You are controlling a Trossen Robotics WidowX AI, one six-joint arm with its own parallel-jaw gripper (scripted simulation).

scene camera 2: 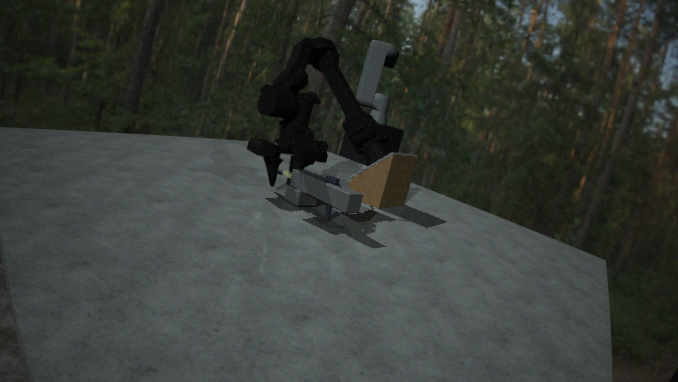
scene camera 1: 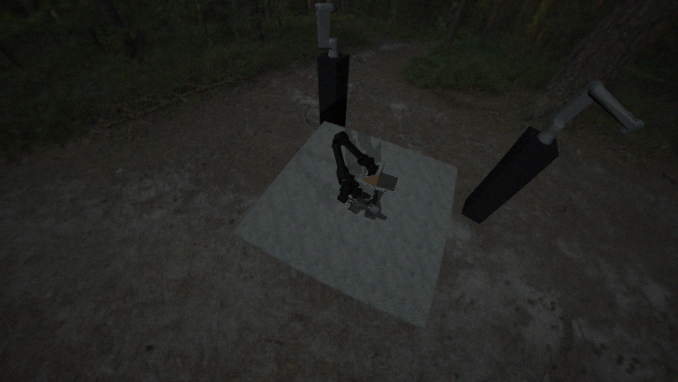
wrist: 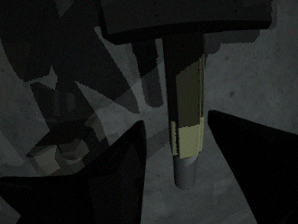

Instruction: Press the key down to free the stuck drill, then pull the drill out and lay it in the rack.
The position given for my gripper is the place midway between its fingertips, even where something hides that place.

I see my gripper point(scene camera 2: 280, 186) and a drill point(wrist: 184, 63).
My gripper shows as well in the wrist view point(wrist: 176, 121).
